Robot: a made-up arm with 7 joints.
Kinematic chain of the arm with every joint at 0, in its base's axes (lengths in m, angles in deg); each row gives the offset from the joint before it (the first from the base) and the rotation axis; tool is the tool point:
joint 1: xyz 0 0 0.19 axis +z
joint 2: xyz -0.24 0 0.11 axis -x
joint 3: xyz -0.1 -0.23 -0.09 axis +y
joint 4: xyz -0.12 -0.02 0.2 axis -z
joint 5: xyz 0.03 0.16 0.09 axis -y
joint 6: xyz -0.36 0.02 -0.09 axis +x
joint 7: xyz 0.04 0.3 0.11 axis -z
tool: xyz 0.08 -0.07 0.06
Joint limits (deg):
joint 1: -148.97..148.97
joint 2: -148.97..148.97
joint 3: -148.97..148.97
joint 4: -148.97..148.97
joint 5: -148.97..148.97
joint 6: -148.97..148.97
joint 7: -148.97..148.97
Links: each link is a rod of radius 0.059 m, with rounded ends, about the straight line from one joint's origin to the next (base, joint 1, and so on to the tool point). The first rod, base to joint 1, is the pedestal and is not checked.
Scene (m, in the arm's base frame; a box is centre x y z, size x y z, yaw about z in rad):
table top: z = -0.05
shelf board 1: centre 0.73 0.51 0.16 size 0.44 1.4 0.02 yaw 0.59
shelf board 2: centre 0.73 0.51 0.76 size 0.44 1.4 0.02 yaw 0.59
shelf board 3: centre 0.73 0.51 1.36 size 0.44 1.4 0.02 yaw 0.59
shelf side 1: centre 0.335 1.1 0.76 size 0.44 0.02 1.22 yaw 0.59
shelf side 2: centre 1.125 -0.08 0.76 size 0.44 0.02 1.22 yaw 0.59
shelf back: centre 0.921 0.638 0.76 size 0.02 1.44 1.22 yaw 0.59
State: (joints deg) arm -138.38 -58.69 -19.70 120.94 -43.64 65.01 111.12
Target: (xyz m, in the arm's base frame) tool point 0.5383 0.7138 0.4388
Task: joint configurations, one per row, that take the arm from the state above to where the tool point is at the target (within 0.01 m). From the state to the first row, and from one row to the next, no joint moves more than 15 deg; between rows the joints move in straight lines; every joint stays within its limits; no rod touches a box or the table.
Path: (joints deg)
1: -143.67 -57.77 -33.74 116.05 -38.58 73.34 108.63
2: -148.97 -56.85 -47.79 111.16 -33.52 81.66 106.15

